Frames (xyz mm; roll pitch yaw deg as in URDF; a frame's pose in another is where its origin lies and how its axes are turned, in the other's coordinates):
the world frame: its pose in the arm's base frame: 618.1 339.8 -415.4 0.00 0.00 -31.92
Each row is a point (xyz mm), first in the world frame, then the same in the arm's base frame.
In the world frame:
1: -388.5 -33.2 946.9
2: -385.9 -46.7 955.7
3: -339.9 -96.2 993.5
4: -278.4 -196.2 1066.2
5: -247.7 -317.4 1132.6
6: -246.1 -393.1 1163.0
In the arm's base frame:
1: 270.8 517.0 531.5
2: 265.9 504.2 540.3
3: 278.7 437.9 578.1
4: 278.1 320.5 650.8
5: 240.0 201.4 717.2
6: 201.4 136.3 747.6

